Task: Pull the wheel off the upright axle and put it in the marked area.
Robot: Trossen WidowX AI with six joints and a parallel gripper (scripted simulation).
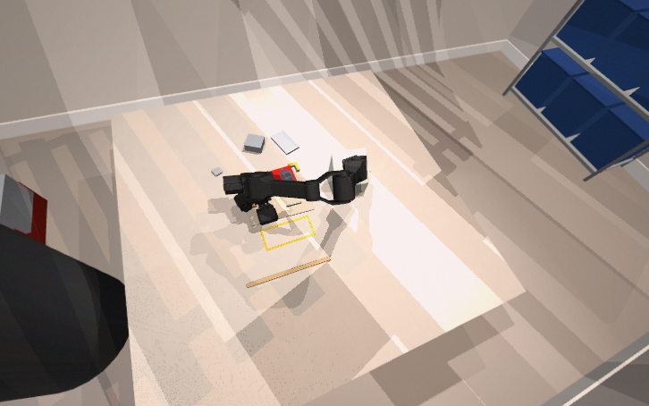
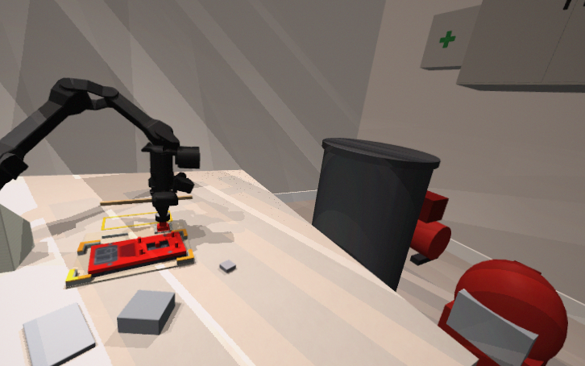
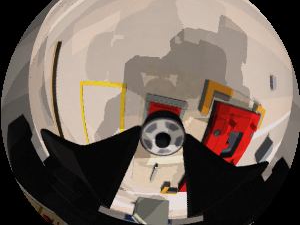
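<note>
Right now my gripper tip is 20 mm past the thin wooden stick, 240 mm to the right of it and 40 mm above it.
</note>
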